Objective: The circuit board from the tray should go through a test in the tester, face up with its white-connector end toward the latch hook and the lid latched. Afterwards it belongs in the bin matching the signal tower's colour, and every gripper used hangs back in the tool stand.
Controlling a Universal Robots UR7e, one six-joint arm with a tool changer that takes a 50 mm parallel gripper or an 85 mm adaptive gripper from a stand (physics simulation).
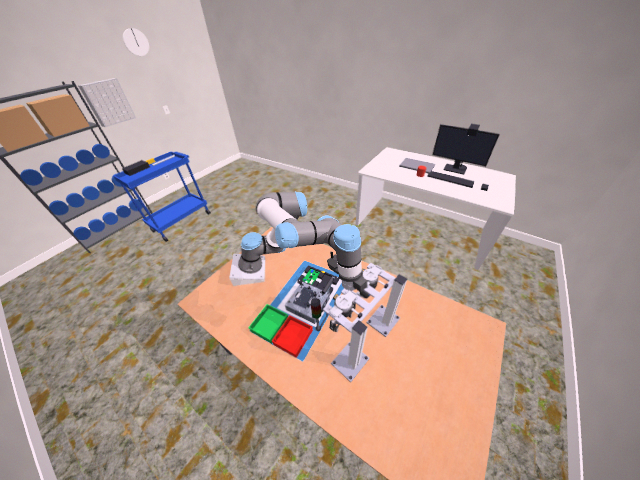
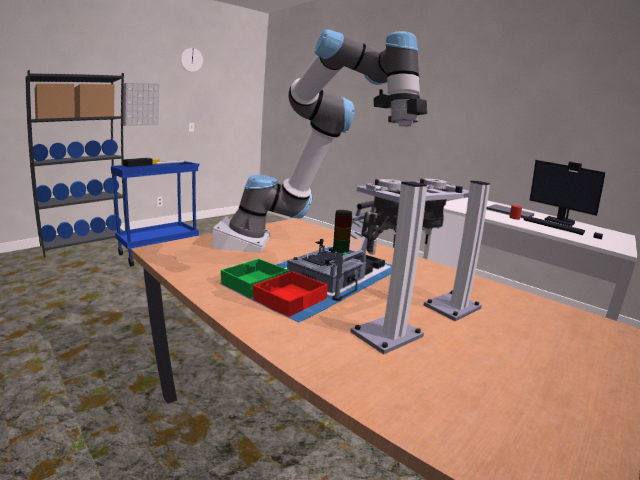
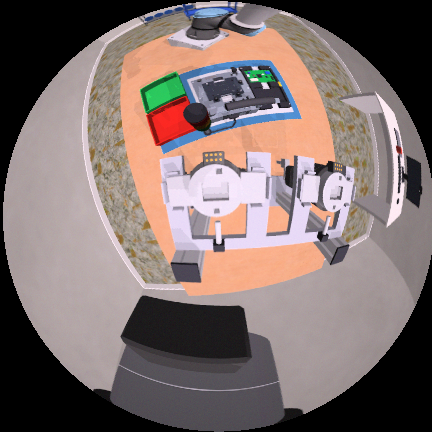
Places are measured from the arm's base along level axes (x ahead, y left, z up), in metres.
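Pixels of known places: hand, its tool point: [image 2: 404, 121]; arm's base, origin of its link: [image 1: 250, 264] [image 2: 246, 229].
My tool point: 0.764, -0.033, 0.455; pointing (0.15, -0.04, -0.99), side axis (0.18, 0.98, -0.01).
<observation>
Ahead of a thing's pixels: the offset from my tool point to its top centre, as dx, dy, dz. "spot": to the spot under its first point. Level surfaces: height alone.
The arm's bare tool-changer face [image 2: 403, 122] carries no gripper and is high above the tool stand [image 1: 395, 299] [image 2: 408, 258] [image 3: 257, 215]. One gripper with linked fingers [image 2: 370, 244] and a second gripper [image 2: 433, 214] hang in the stand; their finger openings are unclear. The green circuit board {-0.404, +0.213, -0.480} [image 1: 311, 276] [image 3: 260, 76] lies in the black tray [image 3: 270, 95]. The grey tester {spot: -0.300, +0.048, -0.439} [image 1: 305, 299] [image 2: 315, 268] [image 3: 220, 89] is beside the tray; its lid position is unclear. The signal tower {spot: -0.149, -0.034, -0.266} [image 1: 315, 308] [image 2: 341, 232] [image 3: 196, 116] looks unlit. The green bin [image 1: 268, 322] [image 2: 250, 273] [image 3: 163, 91] and red bin [image 1: 292, 335] [image 2: 292, 289] [image 3: 167, 120] look empty.
A blue mat {dz -0.506} [image 1: 310, 352] [image 2: 305, 315] [image 3: 175, 146] lies under the tester and the tray. The stand's two posts rise from the wooden table {dz -0.508} [image 1: 439, 382] [image 2: 516, 372]. The white desk [image 1: 408, 186] [image 3: 389, 130] with a monitor is beyond the table.
</observation>
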